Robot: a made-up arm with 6 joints.
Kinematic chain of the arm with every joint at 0, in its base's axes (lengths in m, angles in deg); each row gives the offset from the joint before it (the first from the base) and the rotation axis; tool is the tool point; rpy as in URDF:
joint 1: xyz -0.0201 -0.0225 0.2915 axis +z
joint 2: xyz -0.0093 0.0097 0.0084 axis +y
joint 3: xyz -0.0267 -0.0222 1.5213 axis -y
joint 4: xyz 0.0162 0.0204 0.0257 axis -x
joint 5: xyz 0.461 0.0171 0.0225 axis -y
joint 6: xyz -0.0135 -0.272 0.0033 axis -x
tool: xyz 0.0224 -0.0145 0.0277 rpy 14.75 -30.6 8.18
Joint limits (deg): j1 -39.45..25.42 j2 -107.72..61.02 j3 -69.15..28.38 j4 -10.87..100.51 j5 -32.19..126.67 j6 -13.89..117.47
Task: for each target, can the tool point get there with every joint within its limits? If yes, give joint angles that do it. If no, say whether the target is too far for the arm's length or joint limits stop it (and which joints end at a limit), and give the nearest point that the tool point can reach.
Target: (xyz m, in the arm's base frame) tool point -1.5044 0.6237 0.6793
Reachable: yes | joints -29.05 -93.98 -19.35 36.81 26.14 42.78
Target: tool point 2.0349 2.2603 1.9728
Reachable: no: too far | nearest point 1.5079 0.8159 1.3284 | short by 1.667 m
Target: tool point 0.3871 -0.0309 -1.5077
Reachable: no: joint limits stop it (at a limit: joint 2, joint 3, joint 5) | nearest point 1.1938 -0.0475 0.4844 | short by 2.149 m
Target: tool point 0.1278 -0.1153 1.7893
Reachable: yes | joints 17.31 -14.40 -34.94 42.76 1.75 97.26
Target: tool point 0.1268 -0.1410 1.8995
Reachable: yes | joints -28.61 -10.90 -27.47 73.19 106.87 86.85
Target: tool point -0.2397 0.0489 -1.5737
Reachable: no: joint limits stop it (at a limit: joint 2, joint 3, joint 4, joint 5) | nearest point -1.0869 0.3244 0.0774 | short by 1.876 m
